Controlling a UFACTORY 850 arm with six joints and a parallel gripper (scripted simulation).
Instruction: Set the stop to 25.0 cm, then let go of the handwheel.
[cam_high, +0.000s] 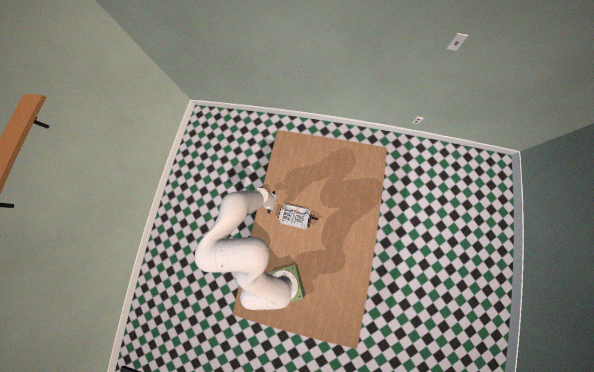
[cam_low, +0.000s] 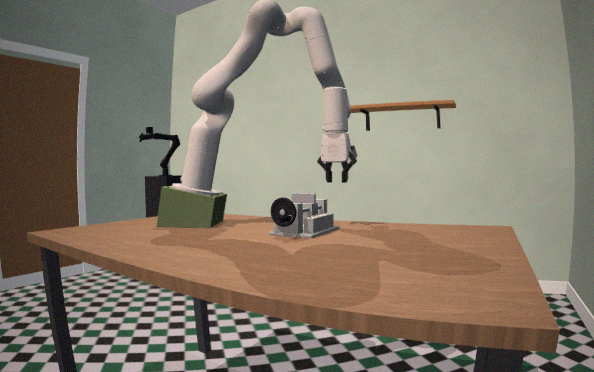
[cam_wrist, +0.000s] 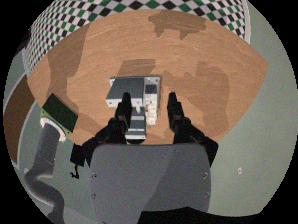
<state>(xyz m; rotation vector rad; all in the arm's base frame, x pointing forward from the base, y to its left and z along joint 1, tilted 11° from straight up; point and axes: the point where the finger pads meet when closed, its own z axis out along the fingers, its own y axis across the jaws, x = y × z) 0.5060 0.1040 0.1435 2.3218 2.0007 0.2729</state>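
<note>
Now: the handwheel 8 cm behind my hand, 27 cm to the right of it and 11 cm below it.
</note>
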